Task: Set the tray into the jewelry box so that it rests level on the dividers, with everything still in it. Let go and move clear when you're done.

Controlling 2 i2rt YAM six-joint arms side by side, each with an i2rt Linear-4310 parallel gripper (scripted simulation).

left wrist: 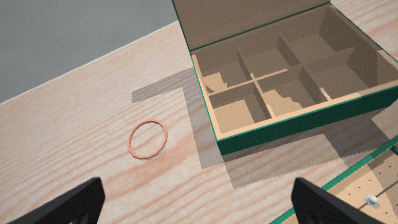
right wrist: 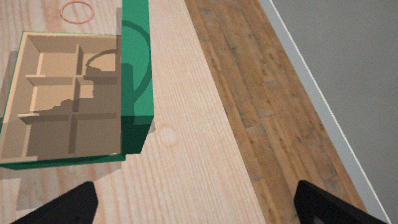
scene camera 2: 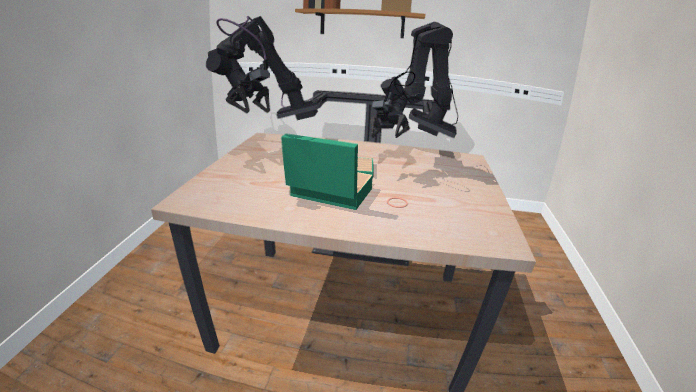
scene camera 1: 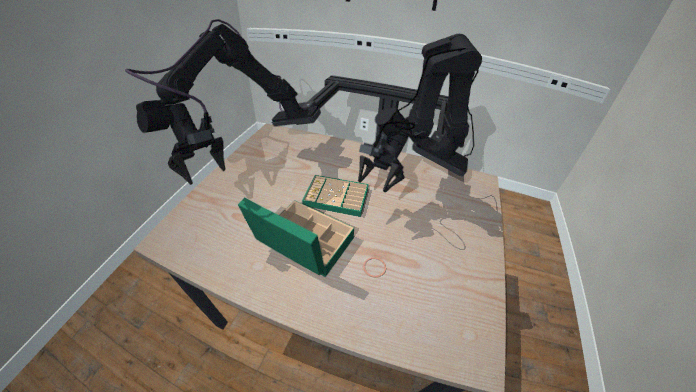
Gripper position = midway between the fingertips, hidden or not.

Observation:
I see my left gripper (scene camera 1: 371,186), my right gripper (scene camera 1: 208,177), a green jewelry box (scene camera 2: 312,165) and a green-rimmed tray (scene camera 1: 350,200).
My left gripper also shows in the left wrist view (left wrist: 197,186) and in scene camera 2 (scene camera 2: 383,136). My right gripper also shows in the right wrist view (right wrist: 196,191) and in scene camera 2 (scene camera 2: 259,112). The right wrist view misses the green-rimmed tray: it is out of frame.

